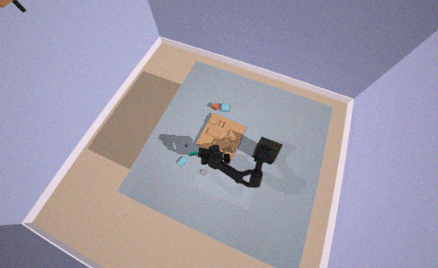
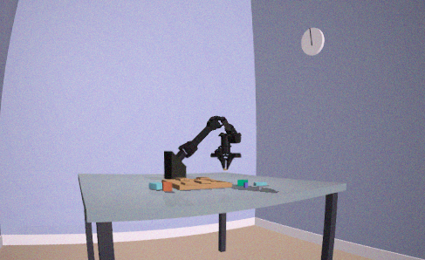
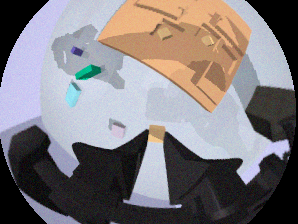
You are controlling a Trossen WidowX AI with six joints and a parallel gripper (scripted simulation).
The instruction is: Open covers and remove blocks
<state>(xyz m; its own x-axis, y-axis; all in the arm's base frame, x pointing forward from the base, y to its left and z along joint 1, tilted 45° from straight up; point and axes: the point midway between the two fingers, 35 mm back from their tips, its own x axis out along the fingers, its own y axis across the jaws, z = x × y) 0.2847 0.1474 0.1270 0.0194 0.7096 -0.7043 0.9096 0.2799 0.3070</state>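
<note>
Now: gripper tip 90 mm to the right of the grey block, 70 mm above it and 60 mm short of it. Also, from my gripper tip: small purple block 270 mm ahead, 70 mm below, 50 mm to the right; then green block 190 mm ahead, 60 mm below, 10 mm to the right; then orange block 440 mm to the right, 180 mm ahead, 60 mm below.
</note>
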